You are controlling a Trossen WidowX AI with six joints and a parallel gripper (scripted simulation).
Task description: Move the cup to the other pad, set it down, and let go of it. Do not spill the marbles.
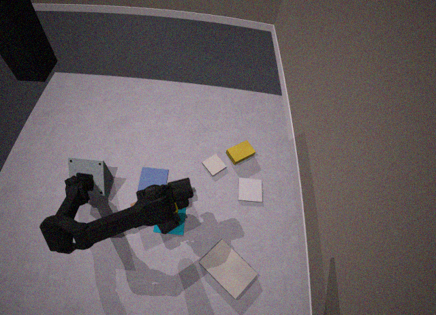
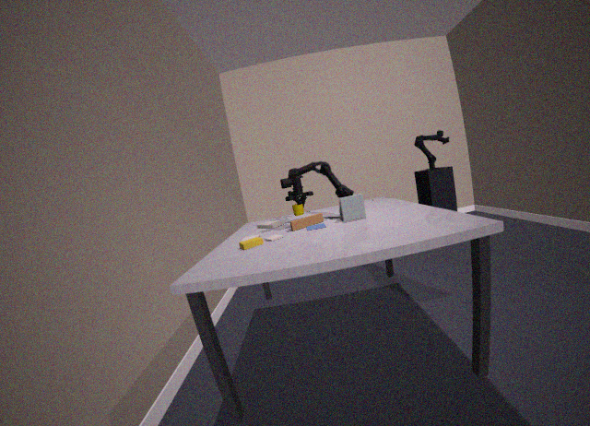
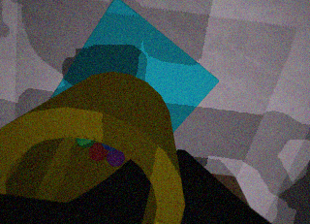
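Right now my gripper tip is 3 cm short of the teal pad, 1 cm to the right of it and 11 cm above it. The rest, counted from my gripper tip: wooden bar 2 cm behind, 9 cm to the left, 8 cm below; then beige slab 25 cm ahead, 16 cm to the right, 9 cm below; then yellow block 30 cm ahead, 33 cm to the left, 9 cm below.
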